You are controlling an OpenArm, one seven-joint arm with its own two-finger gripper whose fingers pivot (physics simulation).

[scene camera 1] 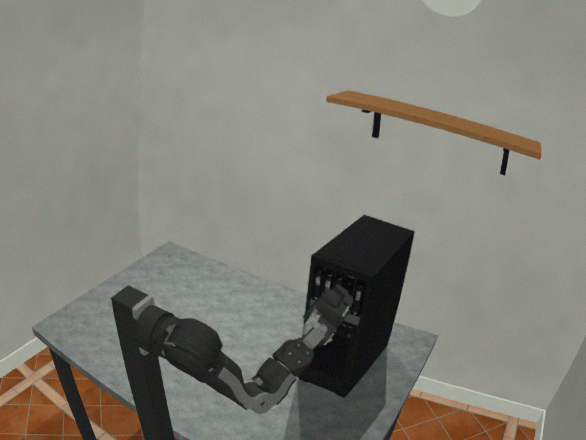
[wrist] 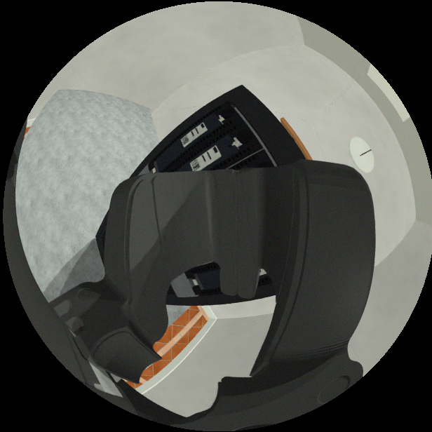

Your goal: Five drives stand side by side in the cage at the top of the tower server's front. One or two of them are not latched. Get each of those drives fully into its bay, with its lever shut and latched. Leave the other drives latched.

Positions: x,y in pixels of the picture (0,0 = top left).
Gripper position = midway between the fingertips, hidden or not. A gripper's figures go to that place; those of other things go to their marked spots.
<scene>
The gripper (wrist: 244,235) is 0.06 m from the lens. A drive (wrist: 206,277) is 0.12 m from the lens.
</scene>
